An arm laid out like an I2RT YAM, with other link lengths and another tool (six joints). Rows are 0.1 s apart.
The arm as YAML. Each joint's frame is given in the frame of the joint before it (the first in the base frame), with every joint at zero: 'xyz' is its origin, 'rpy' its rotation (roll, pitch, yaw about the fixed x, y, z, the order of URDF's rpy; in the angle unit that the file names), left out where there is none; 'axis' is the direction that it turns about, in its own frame. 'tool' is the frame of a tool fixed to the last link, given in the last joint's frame.
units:
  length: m
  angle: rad
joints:
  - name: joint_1
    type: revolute
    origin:
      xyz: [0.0, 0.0, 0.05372]
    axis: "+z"
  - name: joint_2
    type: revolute
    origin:
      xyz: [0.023, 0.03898, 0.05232]
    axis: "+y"
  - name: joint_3
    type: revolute
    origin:
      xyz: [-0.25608, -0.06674, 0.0]
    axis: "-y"
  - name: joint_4
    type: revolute
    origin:
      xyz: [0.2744, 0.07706, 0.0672]
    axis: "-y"
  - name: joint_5
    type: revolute
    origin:
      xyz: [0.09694, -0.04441, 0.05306]
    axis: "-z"
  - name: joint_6
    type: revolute
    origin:
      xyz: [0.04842, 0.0, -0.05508]
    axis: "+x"
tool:
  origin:
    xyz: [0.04, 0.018, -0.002]
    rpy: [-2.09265, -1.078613, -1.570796]
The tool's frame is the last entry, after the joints.
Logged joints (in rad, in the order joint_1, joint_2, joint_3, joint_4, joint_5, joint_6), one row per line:
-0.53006, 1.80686, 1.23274, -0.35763, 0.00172, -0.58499
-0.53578, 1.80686, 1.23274, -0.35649, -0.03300, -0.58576
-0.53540, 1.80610, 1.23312, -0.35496, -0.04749, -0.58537
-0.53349, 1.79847, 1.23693, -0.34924, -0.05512, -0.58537
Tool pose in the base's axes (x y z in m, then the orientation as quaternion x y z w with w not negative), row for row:
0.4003, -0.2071, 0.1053, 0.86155, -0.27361, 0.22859, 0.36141
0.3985, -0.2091, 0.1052, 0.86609, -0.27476, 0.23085, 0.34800
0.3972, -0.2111, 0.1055, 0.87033, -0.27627, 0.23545, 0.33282
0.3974, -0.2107, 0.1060, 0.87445, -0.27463, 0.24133, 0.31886
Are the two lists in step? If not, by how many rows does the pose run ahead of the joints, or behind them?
The pose runs 2 rows behind the joints: the pose in row i belongs to the joints in row i - 2.
